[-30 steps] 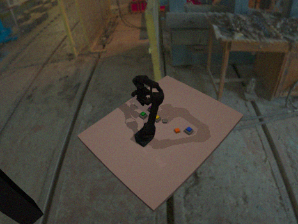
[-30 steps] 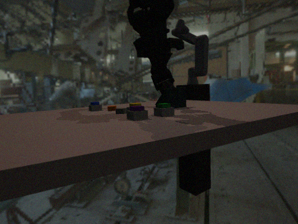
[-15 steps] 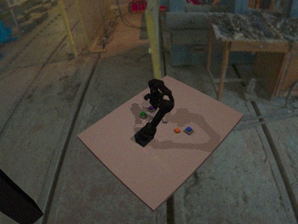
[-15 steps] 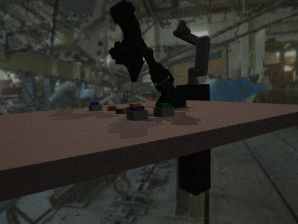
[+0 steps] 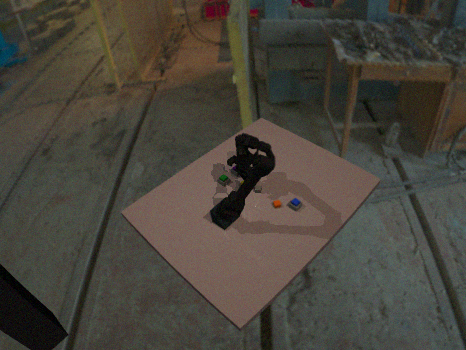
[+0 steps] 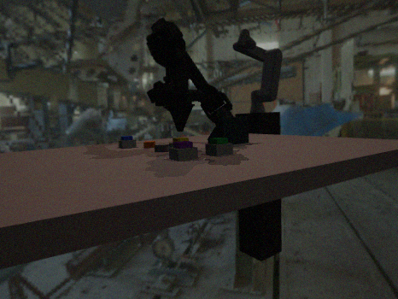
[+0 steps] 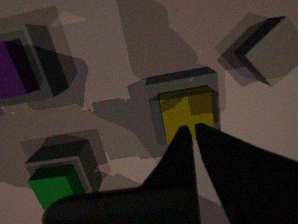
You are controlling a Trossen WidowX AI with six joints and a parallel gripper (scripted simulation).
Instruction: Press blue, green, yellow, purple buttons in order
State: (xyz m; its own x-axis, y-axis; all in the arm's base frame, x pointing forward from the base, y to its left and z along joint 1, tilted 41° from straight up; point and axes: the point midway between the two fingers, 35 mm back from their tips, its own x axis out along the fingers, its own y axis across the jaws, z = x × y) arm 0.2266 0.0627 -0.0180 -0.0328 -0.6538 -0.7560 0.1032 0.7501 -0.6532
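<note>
My gripper tip is 2 cm above the yellow button. Also, from my gripper tip: green button 12 cm to the left, 4 cm behind, 2 cm below; then purple button 11 cm to the left, 6 cm ahead, 2 cm below; then grey block 7 cm to the right, 5 cm below, 2 cm ahead.
</note>
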